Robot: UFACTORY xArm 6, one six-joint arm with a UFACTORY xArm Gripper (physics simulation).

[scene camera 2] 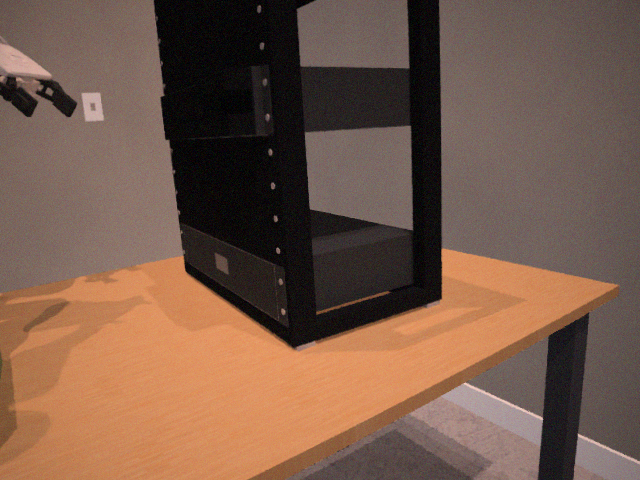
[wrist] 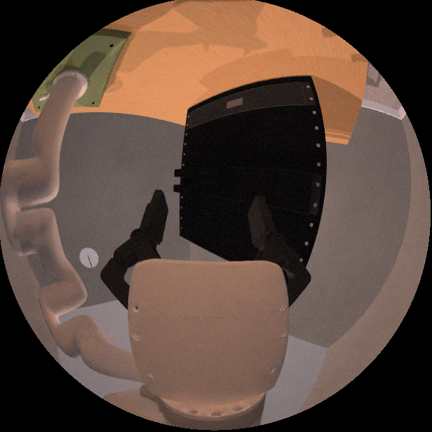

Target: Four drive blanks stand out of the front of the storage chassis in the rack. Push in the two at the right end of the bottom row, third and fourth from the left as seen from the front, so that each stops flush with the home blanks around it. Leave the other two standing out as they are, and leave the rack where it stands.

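Places are measured from the arm's base along level axes (x down, y right, z back), in metres.
Where they show: gripper, fingertip midpoint: (scene camera 2: pixel 54 110).
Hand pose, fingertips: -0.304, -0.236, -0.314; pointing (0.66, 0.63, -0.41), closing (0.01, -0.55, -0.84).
Observation:
Things, the pixels of their top centre, and the offset from my fingertips, as dx, dy, dz. "spot": a spot on its surface instead. Level surfaces: height alone.
- black rack, surface spot: (scene camera 2: pixel 427 170) spot: +0.136, +0.471, -0.401
- dark unit with a pale label, surface spot: (scene camera 2: pixel 221 262) spot: +0.286, +0.172, -0.193
- wooden table, its level: dx +0.367
The black rack (scene camera 2: pixel 427 170) (wrist: pixel 320 135) stands upright on the table. The storage chassis (scene camera 2: pixel 356 98) (wrist: pixel 315 194) sits at mid height in it. Its front is nearly black in both views, so the separate drive blanks, their rows and which ones stand out cannot be made out. Dark shapes jut past the rack's left edge in the wrist view; what they are is unclear. My gripper (scene camera 2: pixel 50 109) (wrist: pixel 208 201) is open and empty. It is in front of the rack, off to the left in the scene view, around the chassis's height, apart from the rack.
A dark unit with a pale label (scene camera 2: pixel 221 262) (wrist: pixel 234 103) fills the rack's lowest part. The rack's feet rest on the wooden table (scene camera 2: pixel 155 392) (wrist: pixel 155 65). A green plate (wrist: pixel 107 55) carries the arm's base. A wall plate (scene camera 2: pixel 93 106) is on the wall behind.

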